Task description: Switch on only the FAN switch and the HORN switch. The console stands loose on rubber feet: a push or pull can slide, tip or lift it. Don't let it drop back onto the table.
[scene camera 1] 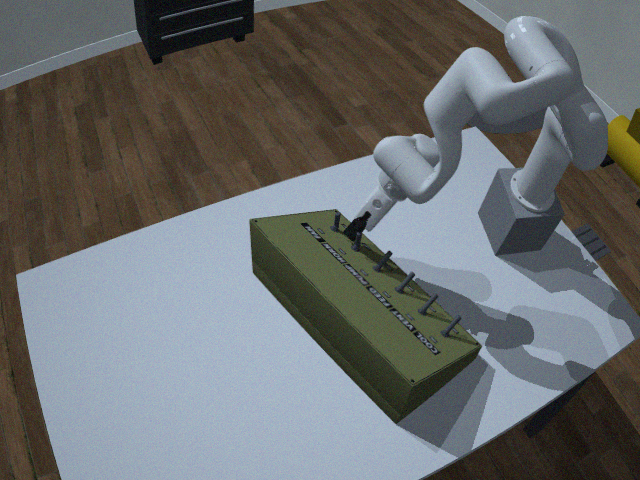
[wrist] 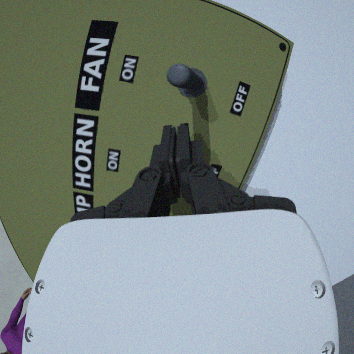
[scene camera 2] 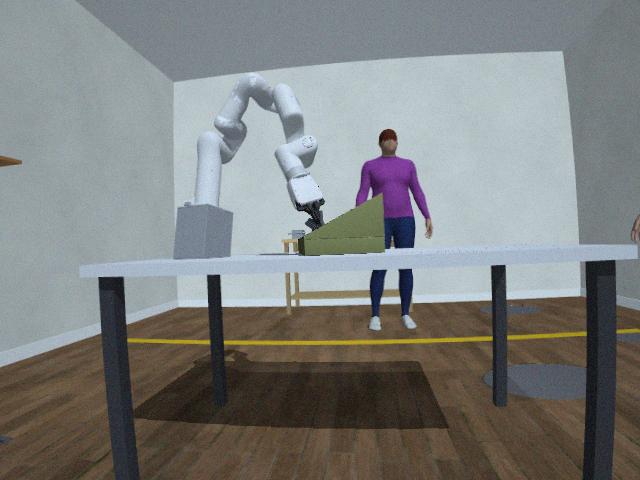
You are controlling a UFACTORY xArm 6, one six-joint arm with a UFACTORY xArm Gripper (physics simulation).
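Frame: origin at the arm's base, x left, y ahead, z down, level; centimetres.
Where they show: gripper, fingertip midpoint: (scene camera 1: 349,235) (wrist: 178,142) (scene camera 2: 319,222); arm's base, link origin: (scene camera 1: 532,191) (scene camera 2: 205,209).
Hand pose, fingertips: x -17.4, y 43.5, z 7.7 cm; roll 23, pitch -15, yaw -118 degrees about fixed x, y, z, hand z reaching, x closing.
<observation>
Things, the pixels of their top centre, and the offset from my fingertips. "spot": a spot on its surface instead.
- FAN lever, top centre: (wrist: 175,73) (scene camera 1: 337,213) dx -4.2, dy +0.5, dz -3.6 cm
- label, surface spot: (wrist: 129,69) spot: dx -3.7, dy +5.0, dz -0.8 cm
- HORN lever, top centre: (scene camera 1: 359,233) dx +3.0, dy -0.1, dz -3.6 cm
- PUMP lever, top centre: (scene camera 1: 385,254) dx +10.0, dy -2.1, dz -2.4 cm
- FEED lever, top centre: (scene camera 1: 408,276) dx +17.2, dy -2.7, dz -2.4 cm
- VENT lever, top centre: (scene camera 1: 431,297) dx +24.4, dy -3.4, dz -2.4 cm
- COOL lever, top centre: (scene camera 1: 454,320) dx +31.5, dy -4.0, dz -2.4 cm
The green console (scene camera 1: 289,232) (scene camera 2: 356,227) (wrist: 45,75) sits level on the white table (scene camera 1: 155,335) (scene camera 2: 465,255). The FAN lever (scene camera 1: 336,221) (wrist: 184,77) leans toward its ON label (wrist: 129,69). The HORN lever (scene camera 1: 357,241) stands at about the same angle as the FAN lever, unlike the other levers, which lean toward the robot base; the gripper hides it in the wrist view. My gripper (scene camera 1: 347,234) (wrist: 178,142) is shut and empty, low over the console between the FAN and HORN levers, close beside the HORN lever. Whether it touches that lever is unclear.
The PUMP lever (scene camera 1: 383,261), FEED lever (scene camera 1: 405,282), VENT lever (scene camera 1: 428,304) and COOL lever (scene camera 1: 451,326) continue along the row, leaning to the OFF side. The grey robot pedestal (scene camera 1: 522,227) (scene camera 2: 203,232) stands behind the console. A person (scene camera 2: 390,186) stands beyond the table.
</observation>
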